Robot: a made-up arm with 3 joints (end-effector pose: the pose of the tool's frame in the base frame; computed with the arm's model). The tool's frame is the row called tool. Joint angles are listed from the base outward.
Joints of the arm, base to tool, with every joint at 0 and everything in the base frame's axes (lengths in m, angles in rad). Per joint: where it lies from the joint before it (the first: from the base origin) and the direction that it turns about. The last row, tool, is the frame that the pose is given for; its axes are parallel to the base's.
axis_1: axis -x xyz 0 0 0.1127
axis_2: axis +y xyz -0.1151 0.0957 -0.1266
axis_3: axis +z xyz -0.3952 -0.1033 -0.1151
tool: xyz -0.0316 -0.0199 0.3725
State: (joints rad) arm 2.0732 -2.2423 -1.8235
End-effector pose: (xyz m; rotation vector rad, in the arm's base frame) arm -0.0637 -0.5437 0.3795 0.2918 -1.2607 0.6554
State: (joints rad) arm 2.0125 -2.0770 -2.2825
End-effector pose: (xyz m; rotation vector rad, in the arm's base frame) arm -0.1513 -0.5479 0.3393 0.5208 -1.2596 0.1219
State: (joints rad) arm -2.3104 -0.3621 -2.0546
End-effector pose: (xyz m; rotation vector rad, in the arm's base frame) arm -0.5786 -0.0001 0.1527 1.5928 2.2119 -1.2834
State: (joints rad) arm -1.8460 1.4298 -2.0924
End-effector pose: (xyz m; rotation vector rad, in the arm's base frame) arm 0.0840 -0.2990 0.0591 -0.0915 1.6145 -0.2976
